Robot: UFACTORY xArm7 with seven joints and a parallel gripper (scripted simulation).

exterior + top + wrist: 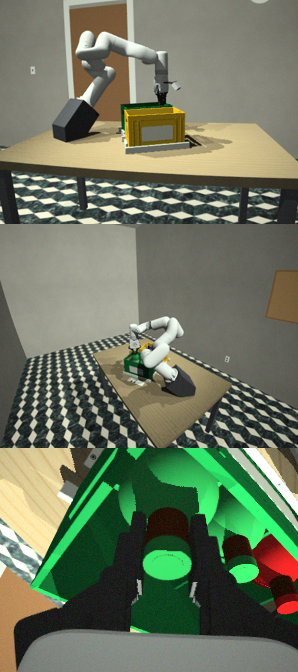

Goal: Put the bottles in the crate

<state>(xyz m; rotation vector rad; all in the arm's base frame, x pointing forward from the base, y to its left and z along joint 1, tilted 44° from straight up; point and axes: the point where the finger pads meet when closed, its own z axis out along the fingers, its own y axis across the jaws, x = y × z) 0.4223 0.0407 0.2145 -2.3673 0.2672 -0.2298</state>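
My gripper is now 60 mm past the green-capped bottle, 60 mm to the left of it and 110 mm above it. The rest, counted from my hand: red bottle (130 mm behind, 120 mm to the right, 110 mm below); green crate (100 mm behind, 30 mm to the right, 110 mm below); yellow crate (50 mm ahead, 220 mm to the right, 110 mm below).
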